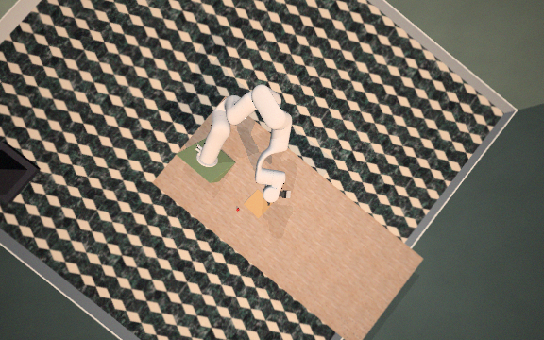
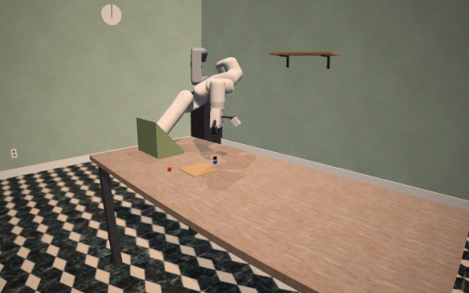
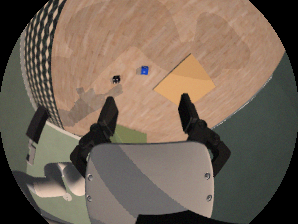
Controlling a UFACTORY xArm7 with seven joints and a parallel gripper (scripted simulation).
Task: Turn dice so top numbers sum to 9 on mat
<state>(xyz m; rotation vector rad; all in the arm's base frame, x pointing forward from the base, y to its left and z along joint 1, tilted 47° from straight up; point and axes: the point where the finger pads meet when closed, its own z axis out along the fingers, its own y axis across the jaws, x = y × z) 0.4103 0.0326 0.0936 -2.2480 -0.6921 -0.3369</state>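
The blue die lies 130 mm below my hand and 10 mm behind it. Round my hand: black die (130 mm below, 70 mm behind, 50 mm to the left); tan mat (140 mm below, 130 mm to the right, 10 mm ahead); red die (240 mm to the right, 130 mm below, 70 mm behind).
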